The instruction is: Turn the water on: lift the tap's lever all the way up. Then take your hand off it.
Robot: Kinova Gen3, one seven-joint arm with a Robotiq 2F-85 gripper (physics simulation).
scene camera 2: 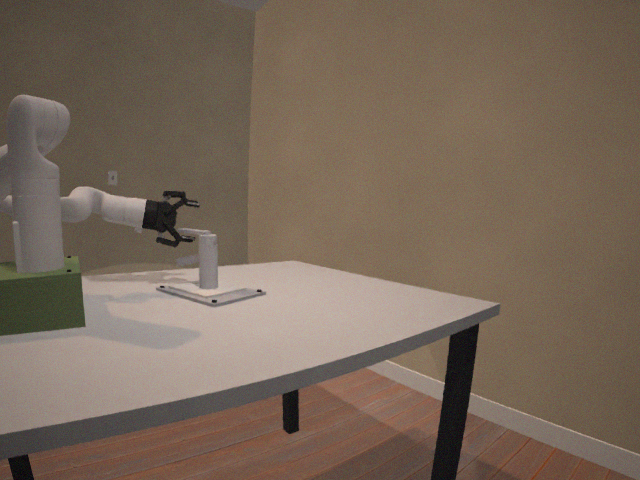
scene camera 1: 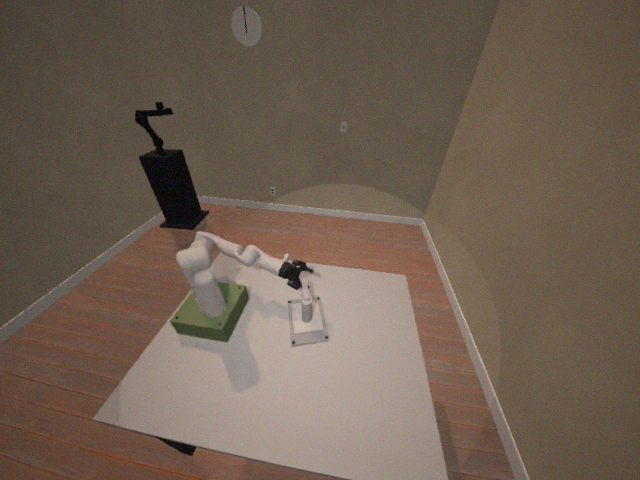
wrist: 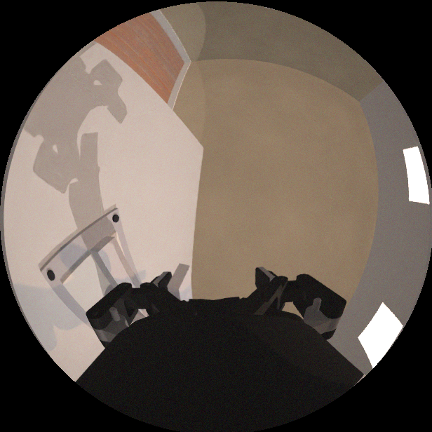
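Where they show: gripper, fingertip midpoint: (scene camera 2: 197, 222) (scene camera 1: 311, 280); arm's base at its link origin: (scene camera 2: 41, 268) (scene camera 1: 215, 308).
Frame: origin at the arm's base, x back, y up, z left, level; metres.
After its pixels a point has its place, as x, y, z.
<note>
The tap is a pale post (scene camera 1: 306, 311) @(-0.397, -0.002, 0.030) (scene camera 2: 208, 263) @(-0.387, -0.021, 0.032) on a framed base plate (scene camera 1: 310, 338) @(-0.424, -0.092, -0.043) (scene camera 2: 237, 297) @(-0.419, -0.092, -0.057) (wrist: 82, 240). Its lever (scene camera 1: 305, 291) @(-0.385, 0.056, 0.092) (scene camera 2: 193, 231) @(-0.374, 0.054, 0.095) (wrist: 179, 281) reaches from the post's top toward the arm, nearly level, with its free end slightly higher. A short spout (scene camera 2: 186, 260) @(-0.363, -0.023, 0.122) sticks out lower down in scene view 2. My gripper (scene camera 1: 306, 276) @(-0.404, 0.075, 0.142) (scene camera 2: 190, 221) @(-0.404, 0.075, 0.142) (wrist: 213, 279) is open and empty, its fingers one above the other. The lever's end shows between the fingers, close above the lower one; whether they touch is unclear.
The arm stands on a green block (scene camera 1: 201, 330) @(0.030, -0.034, -0.089) (scene camera 2: 41, 304) @(0.004, -0.051, -0.091) on the white table (scene camera 1: 361, 372) @(-0.641, -0.100, -0.160) (scene camera 2: 310, 330) @(-0.422, -0.100, -0.321). A black pedestal (scene camera 1: 173, 188) with a small black arm stands far behind on the floor. A wall rises beyond the tap.
</note>
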